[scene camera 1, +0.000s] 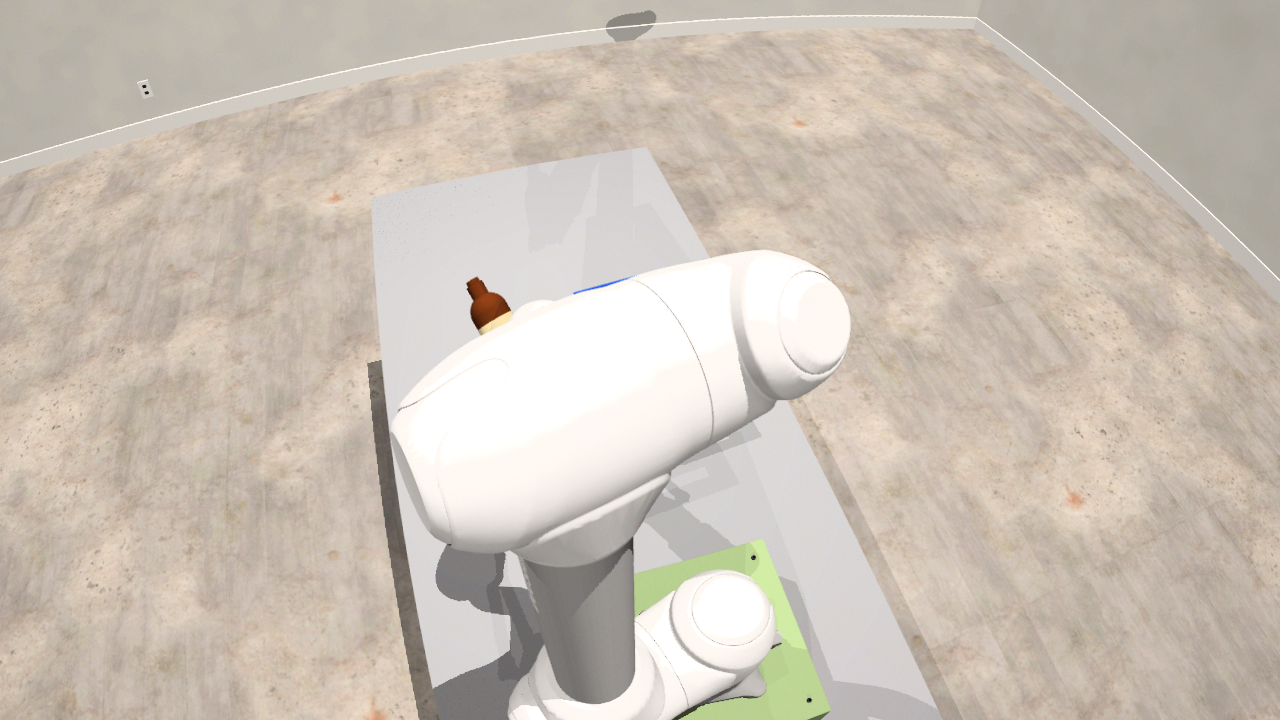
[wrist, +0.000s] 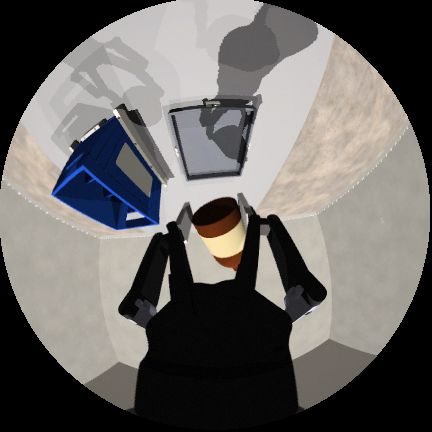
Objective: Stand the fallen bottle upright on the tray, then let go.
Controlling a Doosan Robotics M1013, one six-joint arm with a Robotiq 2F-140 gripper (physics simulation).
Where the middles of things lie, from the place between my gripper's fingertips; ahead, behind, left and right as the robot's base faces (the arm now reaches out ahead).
My gripper is now 5 cm below the brown bottle (scene camera 1: 489,310), 4 cm short of it and 2 cm to the right of it.
